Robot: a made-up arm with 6 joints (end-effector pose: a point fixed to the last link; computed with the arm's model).
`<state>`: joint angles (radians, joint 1 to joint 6).
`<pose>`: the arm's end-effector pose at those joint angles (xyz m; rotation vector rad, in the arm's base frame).
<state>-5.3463 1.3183 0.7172 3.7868 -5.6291 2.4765</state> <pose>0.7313 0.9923 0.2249 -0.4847 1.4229 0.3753</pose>
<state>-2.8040 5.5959 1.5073 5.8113 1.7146 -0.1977</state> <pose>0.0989 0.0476 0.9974 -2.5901 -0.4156 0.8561</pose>
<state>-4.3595 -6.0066 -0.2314 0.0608 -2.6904 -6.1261</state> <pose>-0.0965 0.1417 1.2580 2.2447 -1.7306 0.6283</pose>
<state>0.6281 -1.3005 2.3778 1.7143 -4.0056 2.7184</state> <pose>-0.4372 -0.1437 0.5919 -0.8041 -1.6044 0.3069</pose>
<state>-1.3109 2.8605 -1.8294 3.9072 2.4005 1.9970</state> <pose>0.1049 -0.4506 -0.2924 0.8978 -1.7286 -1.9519</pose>
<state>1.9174 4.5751 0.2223 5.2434 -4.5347 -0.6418</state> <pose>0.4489 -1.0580 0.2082 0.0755 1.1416 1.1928</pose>
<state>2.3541 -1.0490 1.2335 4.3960 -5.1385 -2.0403</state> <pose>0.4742 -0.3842 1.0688 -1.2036 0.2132 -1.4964</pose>
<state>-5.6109 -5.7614 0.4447 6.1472 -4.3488 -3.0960</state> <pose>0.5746 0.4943 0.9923 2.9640 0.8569 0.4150</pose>
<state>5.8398 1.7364 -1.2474 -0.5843 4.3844 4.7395</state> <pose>0.8075 -0.2602 0.4750 0.2540 -1.7676 -1.7679</pose>
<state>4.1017 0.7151 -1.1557 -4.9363 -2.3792 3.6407</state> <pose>-0.2276 -0.2545 1.0809 1.9535 -1.8289 -1.0002</pose>
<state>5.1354 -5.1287 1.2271 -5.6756 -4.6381 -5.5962</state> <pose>0.4786 -0.7774 0.1502 -1.9581 -1.1451 -0.9528</pose>
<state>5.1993 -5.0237 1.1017 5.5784 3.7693 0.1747</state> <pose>0.5456 -0.8311 0.2595 -0.4521 0.1494 -0.3543</pose>
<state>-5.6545 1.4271 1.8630 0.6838 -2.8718 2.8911</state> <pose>0.5794 0.4505 0.0217 0.5318 0.1858 2.7728</pose>
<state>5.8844 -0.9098 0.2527 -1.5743 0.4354 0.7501</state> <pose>-0.8598 0.3530 1.1083 0.5723 -0.5702 -1.0167</pose>
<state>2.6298 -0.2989 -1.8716 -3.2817 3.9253 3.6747</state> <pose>0.4633 -0.2975 0.8260 0.1640 -0.2830 -3.0132</pose>
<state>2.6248 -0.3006 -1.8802 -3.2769 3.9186 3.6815</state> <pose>0.4609 -0.2999 0.8222 0.1610 -0.2755 -3.0144</pose>
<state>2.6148 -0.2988 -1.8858 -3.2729 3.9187 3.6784</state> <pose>0.4562 -0.3039 0.8214 0.1583 -0.2701 -3.0306</pose>
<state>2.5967 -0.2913 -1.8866 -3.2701 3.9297 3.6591</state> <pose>0.4478 -0.3105 0.8255 0.1558 -0.2682 -3.0710</pose>
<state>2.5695 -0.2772 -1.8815 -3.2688 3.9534 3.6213</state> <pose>0.4349 -0.3197 0.8354 -0.1527 0.2684 3.1137</pose>
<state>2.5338 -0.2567 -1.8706 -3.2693 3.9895 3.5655</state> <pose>0.4176 -0.3305 0.8507 -0.1425 0.2597 3.0203</pose>
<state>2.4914 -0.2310 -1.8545 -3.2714 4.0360 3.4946</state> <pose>0.3962 -0.3417 0.8707 -0.1317 0.2521 2.9047</pose>
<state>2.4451 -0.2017 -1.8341 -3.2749 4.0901 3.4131</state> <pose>0.3719 -0.3518 0.8941 -0.1214 0.2462 2.7740</pose>
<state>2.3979 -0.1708 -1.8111 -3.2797 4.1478 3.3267</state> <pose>0.3461 -0.3594 0.9191 -0.1123 0.2425 2.6369</pose>
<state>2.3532 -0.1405 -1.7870 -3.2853 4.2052 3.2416</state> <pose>0.3208 -0.3640 0.9439 -0.1050 0.2409 2.5031</pose>
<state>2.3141 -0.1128 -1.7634 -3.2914 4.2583 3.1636</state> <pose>0.2980 -0.3655 0.9671 -0.0999 0.2414 2.3817</pose>
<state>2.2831 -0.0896 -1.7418 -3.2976 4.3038 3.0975</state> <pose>0.2794 -0.3647 0.9869 -0.0970 0.2436 2.2804</pose>
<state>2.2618 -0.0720 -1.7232 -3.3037 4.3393 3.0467</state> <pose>0.2661 -0.3624 1.0028 -0.0962 0.2474 2.2047</pose>
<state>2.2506 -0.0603 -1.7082 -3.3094 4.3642 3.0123</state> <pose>0.2585 -0.3596 1.0143 -0.0971 0.2523 2.1563</pose>
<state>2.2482 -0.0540 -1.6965 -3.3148 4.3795 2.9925</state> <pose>0.2559 -0.3569 1.0219 -0.0992 0.2583 2.1324</pose>
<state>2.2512 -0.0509 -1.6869 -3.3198 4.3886 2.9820</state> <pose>0.2563 -0.3543 1.0271 -0.1025 0.2648 2.1237</pose>
